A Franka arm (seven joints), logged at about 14 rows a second.
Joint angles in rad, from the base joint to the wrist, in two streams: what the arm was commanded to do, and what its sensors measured. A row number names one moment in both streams.
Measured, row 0:
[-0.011, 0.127, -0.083, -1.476, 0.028, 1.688, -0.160]
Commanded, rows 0 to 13:
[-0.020, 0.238, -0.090, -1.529, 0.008, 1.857, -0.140]
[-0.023, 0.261, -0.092, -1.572, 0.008, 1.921, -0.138]
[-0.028, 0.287, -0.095, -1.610, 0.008, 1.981, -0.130]
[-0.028, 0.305, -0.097, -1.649, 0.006, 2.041, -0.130]
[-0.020, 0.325, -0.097, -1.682, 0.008, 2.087, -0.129]
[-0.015, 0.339, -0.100, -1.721, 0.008, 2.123, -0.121]
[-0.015, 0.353, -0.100, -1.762, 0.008, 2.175, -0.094]
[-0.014, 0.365, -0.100, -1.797, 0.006, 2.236, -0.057]
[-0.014, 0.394, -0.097, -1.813, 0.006, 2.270, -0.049]
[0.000, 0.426, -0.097, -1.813, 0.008, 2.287, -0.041]
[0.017, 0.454, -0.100, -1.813, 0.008, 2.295, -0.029]
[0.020, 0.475, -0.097, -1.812, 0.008, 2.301, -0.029]
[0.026, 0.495, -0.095, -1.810, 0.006, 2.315, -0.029]
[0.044, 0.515, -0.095, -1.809, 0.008, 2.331, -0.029]
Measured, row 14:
[0.019, 0.489, -0.092, -1.813, 0.028, 2.301, -0.056]
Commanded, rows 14 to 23:
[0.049, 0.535, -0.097, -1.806, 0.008, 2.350, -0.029]
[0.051, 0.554, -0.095, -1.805, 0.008, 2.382, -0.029]
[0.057, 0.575, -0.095, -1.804, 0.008, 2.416, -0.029]
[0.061, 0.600, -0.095, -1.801, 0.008, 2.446, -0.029]
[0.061, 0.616, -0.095, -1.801, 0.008, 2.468, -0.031]
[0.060, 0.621, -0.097, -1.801, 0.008, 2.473, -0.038]
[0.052, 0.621, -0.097, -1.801, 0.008, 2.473, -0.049]
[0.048, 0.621, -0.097, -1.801, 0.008, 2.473, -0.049]
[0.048, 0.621, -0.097, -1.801, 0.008, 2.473, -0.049]
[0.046, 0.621, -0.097, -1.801, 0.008, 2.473, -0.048]
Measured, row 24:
[0.051, 0.625, -0.097, -1.809, 0.028, 2.470, -0.054]
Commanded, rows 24 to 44:
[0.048, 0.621, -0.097, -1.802, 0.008, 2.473, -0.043]
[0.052, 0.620, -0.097, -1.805, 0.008, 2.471, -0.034]
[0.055, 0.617, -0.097, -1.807, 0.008, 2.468, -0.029]
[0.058, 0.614, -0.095, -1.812, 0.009, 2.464, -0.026]
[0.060, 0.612, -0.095, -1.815, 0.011, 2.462, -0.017]
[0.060, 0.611, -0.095, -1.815, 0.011, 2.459, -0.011]
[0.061, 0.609, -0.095, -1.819, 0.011, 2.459, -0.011]
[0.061, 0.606, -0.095, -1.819, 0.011, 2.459, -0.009]
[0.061, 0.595, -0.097, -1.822, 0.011, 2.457, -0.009]
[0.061, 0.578, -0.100, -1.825, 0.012, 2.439, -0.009]
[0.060, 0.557, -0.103, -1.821, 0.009, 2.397, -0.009]
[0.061, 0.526, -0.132, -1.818, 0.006, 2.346, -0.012]
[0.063, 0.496, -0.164, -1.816, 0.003, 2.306, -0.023]
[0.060, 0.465, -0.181, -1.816, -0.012, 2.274, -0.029]
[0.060, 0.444, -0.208, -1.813, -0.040, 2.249, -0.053]
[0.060, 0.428, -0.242, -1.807, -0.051, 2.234, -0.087]
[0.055, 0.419, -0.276, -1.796, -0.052, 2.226, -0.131]
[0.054, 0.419, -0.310, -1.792, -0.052, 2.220, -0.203]
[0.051, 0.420, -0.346, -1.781, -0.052, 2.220, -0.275]
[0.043, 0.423, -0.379, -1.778, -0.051, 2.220, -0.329]
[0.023, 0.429, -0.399, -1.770, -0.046, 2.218, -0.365]
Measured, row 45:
[0.043, 0.421, -0.367, -1.788, -0.035, 2.235, -0.297]
